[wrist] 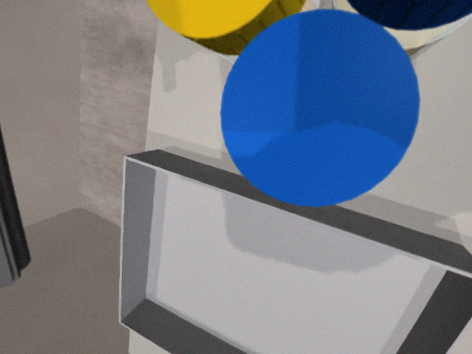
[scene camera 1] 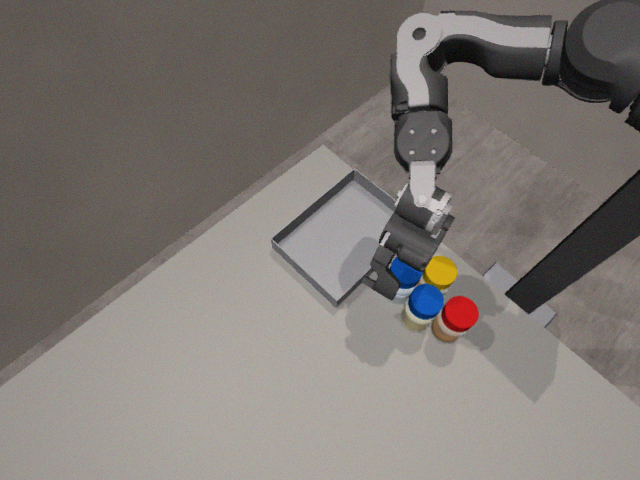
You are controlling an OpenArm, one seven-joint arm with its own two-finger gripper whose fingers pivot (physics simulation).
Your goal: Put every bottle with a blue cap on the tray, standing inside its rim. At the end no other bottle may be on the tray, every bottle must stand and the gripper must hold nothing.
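A blue-capped bottle (scene camera 1: 405,272) (wrist: 320,107) with a clear body stands on the table beside the tray (scene camera 1: 305,274) (wrist: 135,240), outside its rim. A second blue-capped bottle (scene camera 1: 425,301) (wrist: 425,10) with a cream body stands close by. A yellow-capped bottle (scene camera 1: 440,272) (wrist: 215,15) and a red-capped bottle (scene camera 1: 459,314) stand next to them; the red one does not show in the wrist view. My gripper (scene camera 1: 402,280) is open, over the first blue-capped bottle, with one finger on its tray side. The other finger is hidden in the scene view. No bottle shows on the tray.
The bottles stand close together near the edge of the table (scene camera 1: 206,361). A dark post (scene camera 1: 573,248) rises beyond that edge. My forearm reaches in from the top right, and the hand hides one corner of the tray in the scene view.
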